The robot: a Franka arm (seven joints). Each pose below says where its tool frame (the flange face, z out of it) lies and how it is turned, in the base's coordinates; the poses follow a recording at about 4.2 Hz.
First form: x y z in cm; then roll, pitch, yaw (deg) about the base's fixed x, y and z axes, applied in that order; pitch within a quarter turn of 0, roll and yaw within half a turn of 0.
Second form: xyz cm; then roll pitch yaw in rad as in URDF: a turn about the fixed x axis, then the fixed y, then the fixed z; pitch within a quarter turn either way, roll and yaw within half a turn. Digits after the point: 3 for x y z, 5 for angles.
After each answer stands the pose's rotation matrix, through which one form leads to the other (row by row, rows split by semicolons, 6 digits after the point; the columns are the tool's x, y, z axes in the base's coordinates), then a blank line. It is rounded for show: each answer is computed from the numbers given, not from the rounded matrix.
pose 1, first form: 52.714 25.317 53.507 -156.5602 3.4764 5.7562
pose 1, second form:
52.714 25.317 53.507 -2.73249 0.06067 0.10046
0.993127 0.068020 -0.095249; 0.100111 -0.915272 0.390200; -0.060637 -0.397053 -0.915790

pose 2, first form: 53.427 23.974 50.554 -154.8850 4.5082 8.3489
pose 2, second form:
53.427 23.974 50.554 -2.70325 0.07868 0.14572
0.986341 0.098465 -0.132045; 0.144751 -0.900706 0.409604; -0.078602 -0.423123 -0.902656

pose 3, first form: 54.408 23.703 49.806 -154.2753 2.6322 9.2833
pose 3, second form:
54.408 23.703 49.806 -2.69261 0.04594 0.16202
0.985862 0.125656 -0.110850; 0.161146 -0.892306 0.421689; -0.045924 -0.433590 -0.899939

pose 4, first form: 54.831 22.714 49.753 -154.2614 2.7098 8.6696
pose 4, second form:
54.831 22.714 49.753 -2.69237 0.04729 0.15131
0.987469 0.115485 -0.107560; 0.150568 -0.893587 0.422885; -0.047277 -0.433780 -0.899777

